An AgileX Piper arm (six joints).
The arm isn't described. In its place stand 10 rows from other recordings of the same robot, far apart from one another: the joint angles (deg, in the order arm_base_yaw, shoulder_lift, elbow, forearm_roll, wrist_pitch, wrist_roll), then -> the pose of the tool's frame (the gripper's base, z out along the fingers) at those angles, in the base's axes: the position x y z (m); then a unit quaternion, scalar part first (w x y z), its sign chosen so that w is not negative.
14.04 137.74 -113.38 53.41 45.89 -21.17 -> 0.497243 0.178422 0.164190 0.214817 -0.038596 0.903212 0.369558
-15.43 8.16 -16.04 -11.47 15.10 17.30 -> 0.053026 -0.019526 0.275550 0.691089 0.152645 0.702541 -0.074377
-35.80 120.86 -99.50 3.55 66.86 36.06 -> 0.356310 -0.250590 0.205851 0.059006 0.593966 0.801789 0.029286
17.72 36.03 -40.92 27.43 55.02 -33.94 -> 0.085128 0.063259 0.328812 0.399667 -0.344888 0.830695 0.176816
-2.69 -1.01 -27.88 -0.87 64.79 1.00 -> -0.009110 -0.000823 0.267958 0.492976 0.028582 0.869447 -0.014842
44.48 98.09 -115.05 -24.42 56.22 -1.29 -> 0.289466 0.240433 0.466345 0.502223 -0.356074 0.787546 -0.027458
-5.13 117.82 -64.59 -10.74 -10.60 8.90 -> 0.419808 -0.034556 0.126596 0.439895 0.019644 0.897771 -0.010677
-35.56 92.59 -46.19 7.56 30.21 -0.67 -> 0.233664 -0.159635 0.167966 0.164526 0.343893 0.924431 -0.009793
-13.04 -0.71 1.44 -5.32 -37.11 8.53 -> 0.034139 -0.002681 0.258607 0.908758 0.036921 0.411620 -0.058002
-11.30 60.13 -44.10 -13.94 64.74 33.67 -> 0.158888 -0.051967 0.274877 0.142949 0.341772 0.924547 -0.089281
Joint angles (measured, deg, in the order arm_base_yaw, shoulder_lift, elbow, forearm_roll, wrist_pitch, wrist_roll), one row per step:
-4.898 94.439 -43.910 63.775 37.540 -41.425
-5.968 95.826 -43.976 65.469 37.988 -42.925
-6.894 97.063 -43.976 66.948 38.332 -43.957
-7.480 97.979 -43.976 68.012 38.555 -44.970
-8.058 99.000 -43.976 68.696 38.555 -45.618
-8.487 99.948 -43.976 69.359 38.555 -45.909
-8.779 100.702 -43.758 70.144 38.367 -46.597
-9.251 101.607 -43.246 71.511 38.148 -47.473
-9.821 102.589 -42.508 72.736 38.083 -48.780
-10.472 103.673 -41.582 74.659 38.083 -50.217
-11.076 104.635 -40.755 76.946 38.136 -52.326
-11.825 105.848 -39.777 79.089 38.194 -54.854
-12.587 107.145 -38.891 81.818 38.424 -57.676
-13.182 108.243 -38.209 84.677 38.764 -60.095
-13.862 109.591 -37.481 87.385 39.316 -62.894
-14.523 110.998 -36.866 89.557 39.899 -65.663
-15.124 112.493 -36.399 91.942 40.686 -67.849
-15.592 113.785 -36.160 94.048 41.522 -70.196
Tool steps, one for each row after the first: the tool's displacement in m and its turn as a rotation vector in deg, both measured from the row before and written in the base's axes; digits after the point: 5 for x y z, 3 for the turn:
0.00246 -0.00437 -0.00548 0.988 0.592 -0.884
0.00186 -0.00390 -0.00518 0.956 0.690 -1.031
0.00128 -0.00247 -0.00388 0.563 0.352 -0.493
0.00116 -0.00286 -0.00475 0.314 0.609 -0.616
0.00099 -0.00211 -0.00442 0.436 0.723 -0.724
0.00012 -0.00147 -0.00424 0.206 0.480 -0.502
-0.00072 -0.00213 -0.00571 0.515 0.761 -1.029
-0.00206 -0.00228 -0.00680 0.416 0.875 -0.621
-0.00256 -0.00231 -0.00741 0.842 1.027 -1.169
-0.00200 -0.00205 -0.00615 0.736 0.410 -0.940
-0.00304 -0.00262 -0.00780 0.533 0.581 -0.693
-0.00240 -0.00253 -0.00739 0.786 0.337 -0.976
-0.00139 -0.00186 -0.00563 0.935 0.116 -1.242
-0.00203 -0.00198 -0.00675 0.891 0.151 -0.895
-0.00213 -0.00191 -0.00682 0.647 0.118 -0.462
-0.00138 -0.00162 -0.00653 1.072 0.273 -1.014
-0.00038 -0.00126 -0.00507 0.778 -0.269 -0.554

